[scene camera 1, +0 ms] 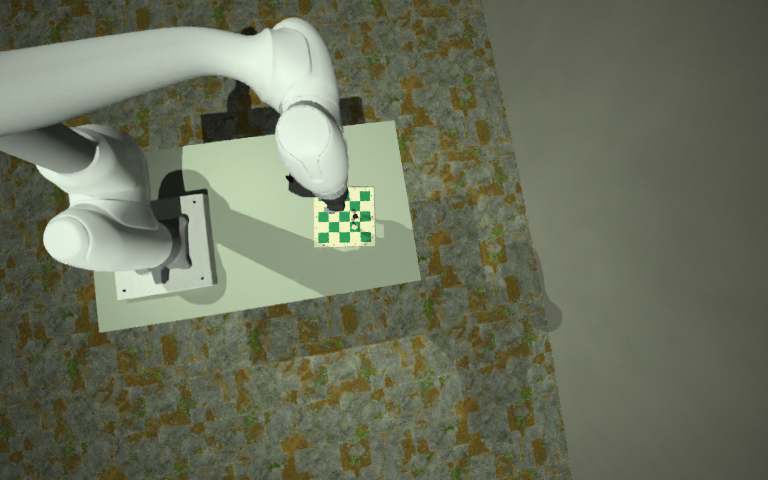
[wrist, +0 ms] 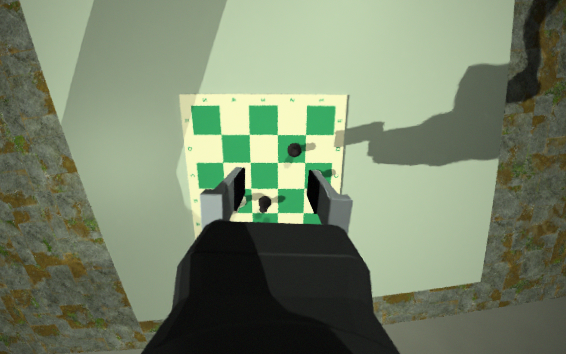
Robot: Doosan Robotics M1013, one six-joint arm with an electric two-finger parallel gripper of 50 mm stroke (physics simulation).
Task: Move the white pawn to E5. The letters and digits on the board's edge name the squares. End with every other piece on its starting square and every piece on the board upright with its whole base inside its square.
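Where they show: gripper, fingertip midpoint: (wrist: 276, 181); arm's base, link origin: (scene camera 1: 163, 245).
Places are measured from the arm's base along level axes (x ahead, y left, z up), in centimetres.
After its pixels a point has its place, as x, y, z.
My gripper (scene camera 1: 335, 208) @(59.9, 6.1, 10.2) (wrist: 276, 181) @(59.9, 6.1, 10.2) is open and empty, above the chessboard (scene camera 1: 372, 220) @(72.4, 1.4, -2.3) (wrist: 187, 135) @(55.8, -6.0, -2.3). A white piece (scene camera 1: 354, 226) @(65.8, -0.6, 1.4) (wrist: 243, 203) @(66.1, 0.5, -1.8) stands on B4, partly behind the left finger in the wrist view. Another white piece, on C1, is almost wholly hidden by the right finger; its shadow shows. Which white piece is the pawn is too small to tell. A black piece (scene camera 1: 355, 216) @(66.5, 3.0, 0.6) (wrist: 264, 203) @(66.0, 3.6, -0.9) stands on B3 and another black piece (wrist: 294, 149) @(58.6, 8.2, 0.6) on D2. The E5 square (scene camera 1: 323, 237) @(54.1, -3.0, -2.3) (wrist: 205, 120) @(54.1, -3.2, -2.3) is a bare green corner square.
The board lies on a pale green table (scene camera 1: 254, 169) @(31.2, 24.8, -2.9) (wrist: 415, 210) @(70.0, 26.5, -2.9). The arm's white base plate (scene camera 1: 198, 243) @(11.8, -0.7, 0.1) is left of the board in the scene view. The arm (scene camera 1: 308, 141) @(63.0, 4.6, 51.6) hides part of the board's upper edge there. Arm shadows cross the table.
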